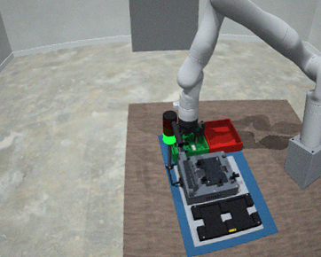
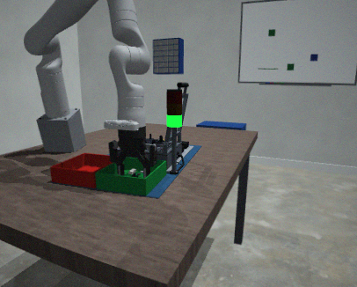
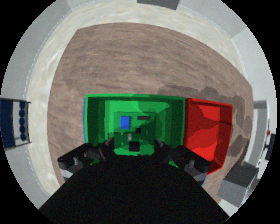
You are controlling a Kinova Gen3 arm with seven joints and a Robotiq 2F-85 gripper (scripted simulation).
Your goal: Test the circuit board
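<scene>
The green bin lies 10 mm below my hand. Also, from my hand: green circuit board: 10 mm below; then clear lid: 40 mm ahead, 210 mm to the left, 160 mm above; then red bin: 150 mm behind, 30 mm to the right, 10 mm below.
</scene>
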